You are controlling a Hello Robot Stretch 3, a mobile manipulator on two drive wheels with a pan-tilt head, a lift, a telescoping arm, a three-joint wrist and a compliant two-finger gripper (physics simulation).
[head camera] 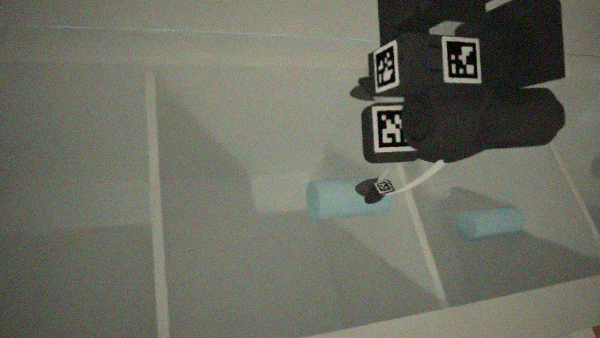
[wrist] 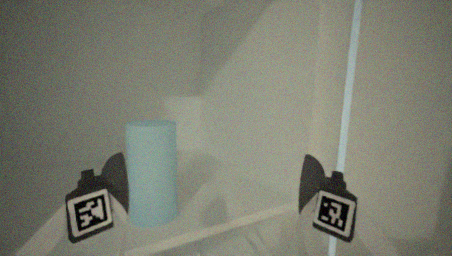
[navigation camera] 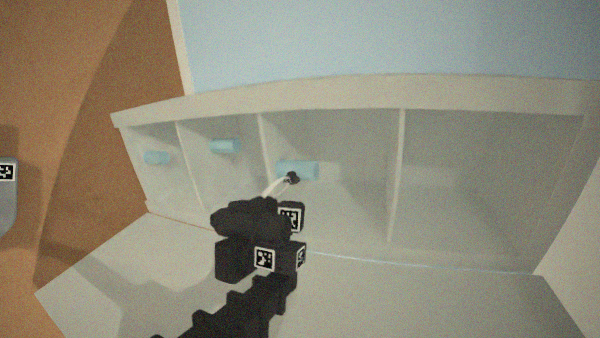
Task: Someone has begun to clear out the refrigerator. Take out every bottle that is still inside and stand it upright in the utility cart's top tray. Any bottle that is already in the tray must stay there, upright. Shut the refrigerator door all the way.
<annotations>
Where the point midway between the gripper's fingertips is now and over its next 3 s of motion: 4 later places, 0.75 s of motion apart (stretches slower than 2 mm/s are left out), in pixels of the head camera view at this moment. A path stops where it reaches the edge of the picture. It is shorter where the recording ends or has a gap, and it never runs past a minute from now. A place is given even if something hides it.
The gripper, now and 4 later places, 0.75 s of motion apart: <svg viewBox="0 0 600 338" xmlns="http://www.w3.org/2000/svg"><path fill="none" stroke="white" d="M361 141L362 162L357 166L342 167L342 180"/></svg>
</annotations>
